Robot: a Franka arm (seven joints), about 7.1 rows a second.
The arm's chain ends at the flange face. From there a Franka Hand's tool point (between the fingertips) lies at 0.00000 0.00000 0.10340 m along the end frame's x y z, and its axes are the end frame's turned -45 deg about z.
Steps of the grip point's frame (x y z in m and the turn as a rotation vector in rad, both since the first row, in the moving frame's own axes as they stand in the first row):
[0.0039 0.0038 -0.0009 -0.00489 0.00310 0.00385]
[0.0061 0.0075 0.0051 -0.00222 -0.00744 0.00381]
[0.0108 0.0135 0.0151 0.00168 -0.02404 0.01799]
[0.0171 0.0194 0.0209 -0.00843 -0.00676 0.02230]
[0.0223 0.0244 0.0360 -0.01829 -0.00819 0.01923]
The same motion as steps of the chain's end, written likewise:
[0.0049 -0.0002 -0.0009 -0.00127 0.00565 0.00385]
[0.0100 0.0003 0.0051 -0.00683 -0.00369 0.00381]
[0.0191 0.0003 0.0151 -0.01581 -0.01819 0.01799]
[0.0257 0.0005 0.0209 -0.01074 0.00118 0.02230]
[0.0323 -0.0005 0.0360 -0.01872 0.00714 0.01923]

